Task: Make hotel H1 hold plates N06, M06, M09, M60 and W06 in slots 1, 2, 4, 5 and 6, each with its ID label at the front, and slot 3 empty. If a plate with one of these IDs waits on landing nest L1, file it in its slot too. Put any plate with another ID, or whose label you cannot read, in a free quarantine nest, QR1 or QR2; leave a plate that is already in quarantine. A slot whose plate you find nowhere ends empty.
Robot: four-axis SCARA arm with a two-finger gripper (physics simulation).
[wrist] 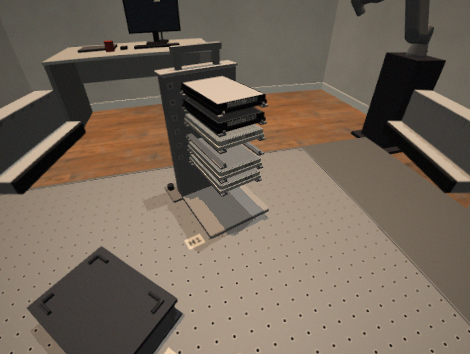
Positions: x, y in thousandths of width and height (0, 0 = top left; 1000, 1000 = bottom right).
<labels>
gripper: 499, 306
hotel base plate: 461, 606
</labels>
